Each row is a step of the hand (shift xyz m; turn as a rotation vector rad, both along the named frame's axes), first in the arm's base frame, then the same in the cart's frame.
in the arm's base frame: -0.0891 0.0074 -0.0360 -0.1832 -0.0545 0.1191
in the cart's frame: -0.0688 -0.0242 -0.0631 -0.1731 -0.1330 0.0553
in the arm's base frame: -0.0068 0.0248 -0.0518 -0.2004 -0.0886 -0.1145
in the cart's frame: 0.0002 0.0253 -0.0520 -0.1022 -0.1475 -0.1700
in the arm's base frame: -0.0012 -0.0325 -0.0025 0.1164 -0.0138 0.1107
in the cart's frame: 0.0127 -0.0300 -0.0017 0.0718 0.0214 0.1427
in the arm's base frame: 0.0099 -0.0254 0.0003 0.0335 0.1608 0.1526
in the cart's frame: 0.0186 -0.0195 0.0043 -0.0824 0.1450 0.1498
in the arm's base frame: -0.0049 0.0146 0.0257 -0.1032 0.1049 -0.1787
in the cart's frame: -0.0180 0.0089 0.0222 -0.0759 0.0740 -0.2058
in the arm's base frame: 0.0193 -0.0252 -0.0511 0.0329 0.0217 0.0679
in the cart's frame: 0.0425 -0.0105 -0.0413 -0.0012 0.0258 0.0741
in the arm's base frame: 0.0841 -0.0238 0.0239 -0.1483 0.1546 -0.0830
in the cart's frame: 0.0747 0.0085 0.0505 -0.1642 0.0924 -0.1315
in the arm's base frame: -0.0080 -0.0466 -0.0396 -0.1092 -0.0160 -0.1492
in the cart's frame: 0.0239 -0.0418 -0.0385 -0.0418 -0.0421 -0.1758
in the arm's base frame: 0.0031 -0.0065 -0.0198 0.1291 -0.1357 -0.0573
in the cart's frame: 0.0114 -0.0028 -0.0175 0.1834 -0.0684 -0.0080
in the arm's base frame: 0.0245 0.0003 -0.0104 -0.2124 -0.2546 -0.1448
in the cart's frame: 0.0242 0.0108 -0.0019 -0.0369 -0.3012 -0.1971
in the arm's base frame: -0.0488 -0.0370 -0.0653 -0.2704 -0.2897 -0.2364
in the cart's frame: -0.0072 -0.0463 -0.0763 -0.0447 -0.3467 -0.3013
